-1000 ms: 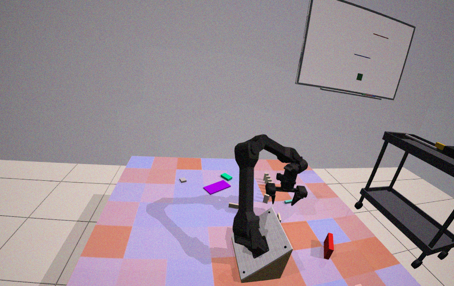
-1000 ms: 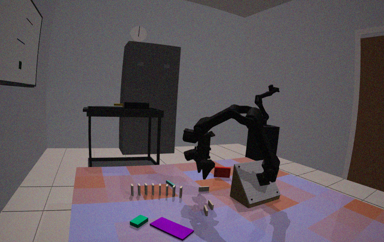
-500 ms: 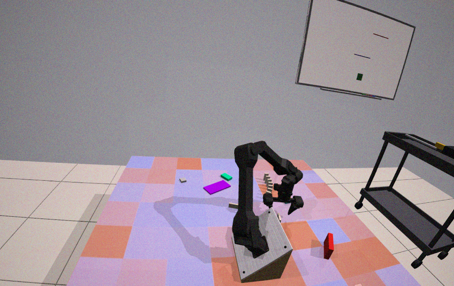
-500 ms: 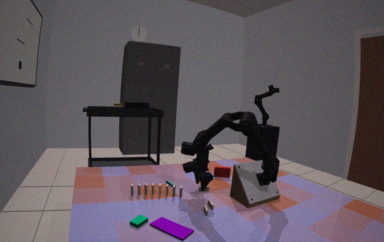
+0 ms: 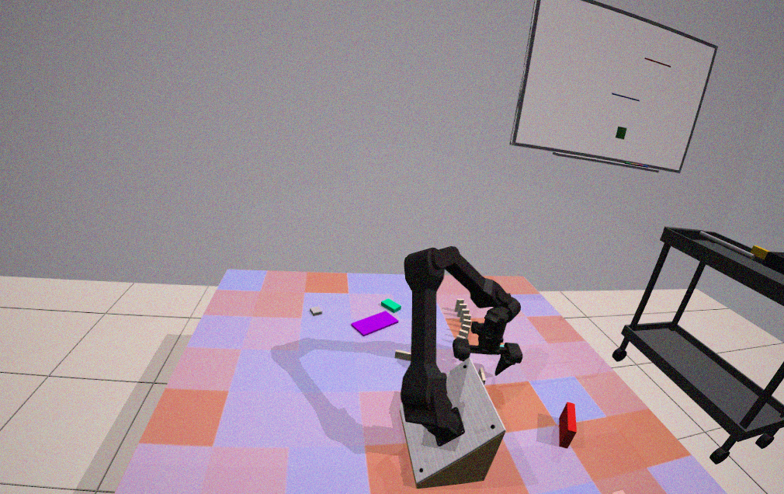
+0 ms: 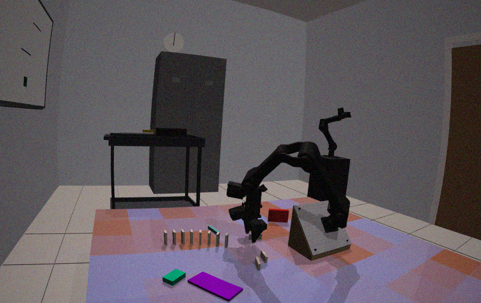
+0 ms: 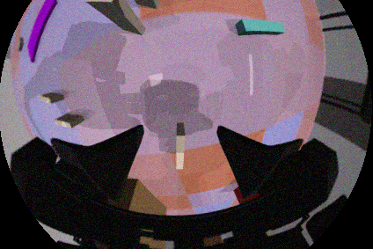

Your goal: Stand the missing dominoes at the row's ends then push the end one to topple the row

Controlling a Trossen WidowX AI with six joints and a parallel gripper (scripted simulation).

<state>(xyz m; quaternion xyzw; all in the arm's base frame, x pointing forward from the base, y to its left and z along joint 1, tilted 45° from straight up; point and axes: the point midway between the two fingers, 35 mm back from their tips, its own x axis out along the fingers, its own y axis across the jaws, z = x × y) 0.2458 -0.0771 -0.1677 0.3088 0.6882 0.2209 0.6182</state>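
The teal bar is 110 mm ahead of my gripper tip and 110 mm to the right of it. From my gripper tip the other things lie so: purple plate (240 mm ahead, 280 mm to the left); red block (220 mm behind, 150 mm to the right, 20 mm above); green block (350 mm ahead, 220 mm to the left).
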